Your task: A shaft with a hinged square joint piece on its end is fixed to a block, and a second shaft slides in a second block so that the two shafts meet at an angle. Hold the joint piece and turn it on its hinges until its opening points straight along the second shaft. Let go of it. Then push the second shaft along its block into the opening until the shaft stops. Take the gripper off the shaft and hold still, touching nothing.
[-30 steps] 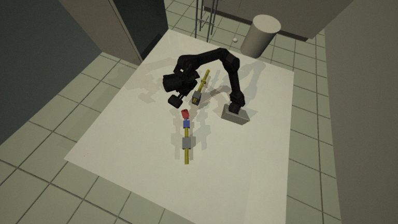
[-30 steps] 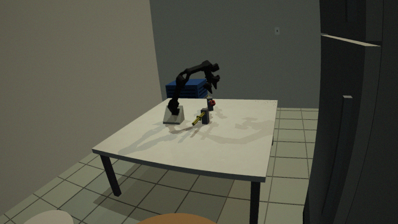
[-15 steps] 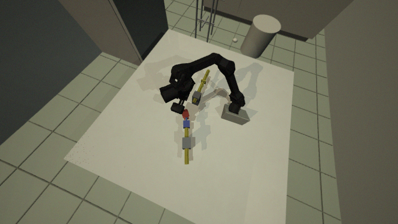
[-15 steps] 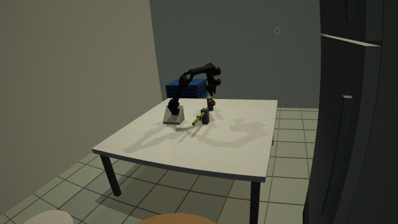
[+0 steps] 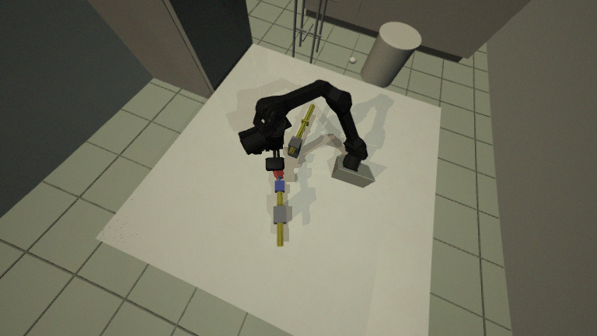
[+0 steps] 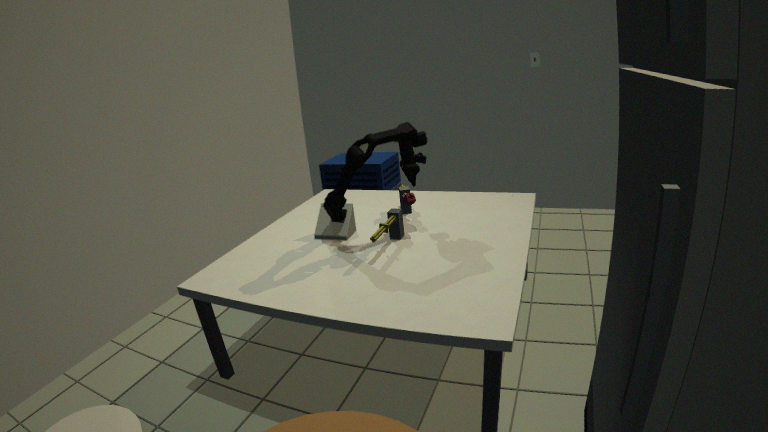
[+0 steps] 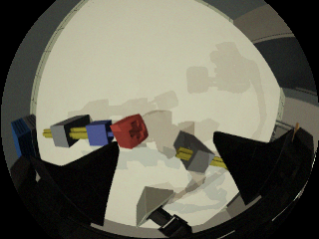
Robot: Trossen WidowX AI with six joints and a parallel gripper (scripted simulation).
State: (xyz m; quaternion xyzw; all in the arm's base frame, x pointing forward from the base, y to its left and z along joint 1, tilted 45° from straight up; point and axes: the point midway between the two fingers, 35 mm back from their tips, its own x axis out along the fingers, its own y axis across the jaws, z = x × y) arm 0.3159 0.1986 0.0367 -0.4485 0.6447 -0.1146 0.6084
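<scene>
My gripper tip is 3 cm past the red square joint piece, 4 cm to the right of it and 9 cm above it.
</scene>
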